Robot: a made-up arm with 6 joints. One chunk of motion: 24 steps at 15 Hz.
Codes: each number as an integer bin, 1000 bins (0 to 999) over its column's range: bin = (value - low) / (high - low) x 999, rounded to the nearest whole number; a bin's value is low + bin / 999 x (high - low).
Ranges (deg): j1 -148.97..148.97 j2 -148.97..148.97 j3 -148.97..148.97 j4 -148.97..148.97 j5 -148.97..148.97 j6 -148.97..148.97
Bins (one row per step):
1: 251 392 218 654 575 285
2: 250 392 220 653 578 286
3: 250 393 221 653 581 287
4: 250 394 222 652 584 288
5: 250 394 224 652 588 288
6: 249 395 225 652 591 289
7: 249 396 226 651 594 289
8: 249 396 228 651 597 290
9: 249 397 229 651 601 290
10: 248 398 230 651 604 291
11: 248 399 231 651 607 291
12: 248 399 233 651 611 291
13: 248 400 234 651 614 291
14: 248 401 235 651 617 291
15: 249 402 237 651 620 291
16: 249 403 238 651 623 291
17: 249 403 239 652 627 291
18: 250 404 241 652 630 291
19: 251 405 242 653 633 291
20: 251 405 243 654 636 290
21: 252 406 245 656 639 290
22: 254 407 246 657 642 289
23: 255 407 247 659 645 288
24: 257 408 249 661 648 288
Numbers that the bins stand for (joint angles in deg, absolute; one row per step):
1: -74.11 -32.06 -83.95 46.08 22.52 -63.97
2: -74.41 -32.06 -83.36 45.78 23.41 -63.67
3: -74.41 -31.76 -83.06 45.78 24.31 -63.38
4: -74.41 -31.46 -82.76 45.48 25.20 -63.08
5: -74.41 -31.46 -82.16 45.48 26.39 -63.08
6: -74.71 -31.17 -81.87 45.48 27.29 -62.78
7: -74.71 -30.87 -81.57 45.18 28.18 -62.78
8: -74.71 -30.87 -80.97 45.18 29.08 -62.48
9: -74.71 -30.57 -80.67 45.18 30.27 -62.48
10: -75.01 -30.27 -80.38 45.18 31.17 -62.18
11: -75.01 -29.97 -80.08 45.18 32.06 -62.18
12: -75.01 -29.97 -79.48 45.18 33.25 -62.18
13: -75.01 -29.67 -79.18 45.18 34.15 -62.18
14: -75.01 -29.38 -78.88 45.18 35.04 -62.18
15: -74.71 -29.08 -78.29 45.18 35.94 -62.18
16: -74.71 -28.78 -77.99 45.18 36.83 -62.18
17: -74.71 -28.78 -77.69 45.48 38.03 -62.18
18: -74.41 -28.48 -77.09 45.48 38.92 -62.18
19: -74.11 -28.18 -76.80 45.78 39.81 -62.18
20: -74.11 -28.18 -76.50 46.08 40.71 -62.48
21: -73.81 -27.89 -75.90 46.67 41.60 -62.48
22: -73.22 -27.59 -75.60 46.97 42.50 -62.78
23: -72.92 -27.59 -75.31 47.57 43.39 -63.08
24: -72.32 -27.29 -74.71 48.17 44.29 -63.08

